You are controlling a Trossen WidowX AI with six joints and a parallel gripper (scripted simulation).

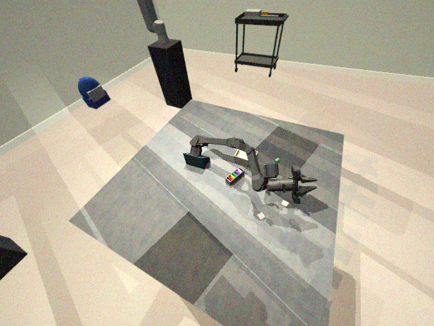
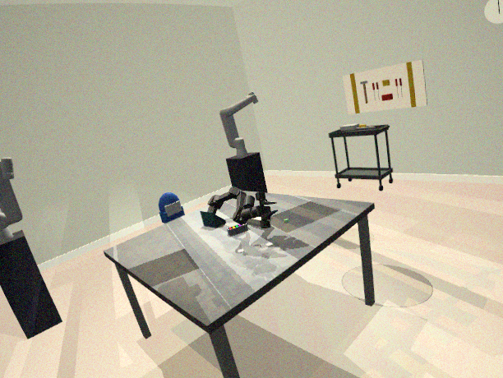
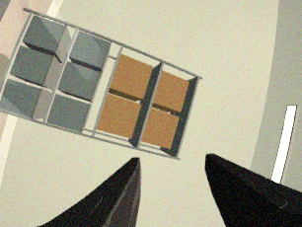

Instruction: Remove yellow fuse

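My gripper tip is now 400 mm past the yellow fuse, 10 mm to the left of it and 190 mm above it. Round my gripper tip: white fuse: 380 mm behind, 50 mm to the left, 190 mm below; then purple fuse: 390 mm behind, 30 mm to the left, 190 mm below; then green fuse: 400 mm behind, 10 mm to the left, 190 mm below.
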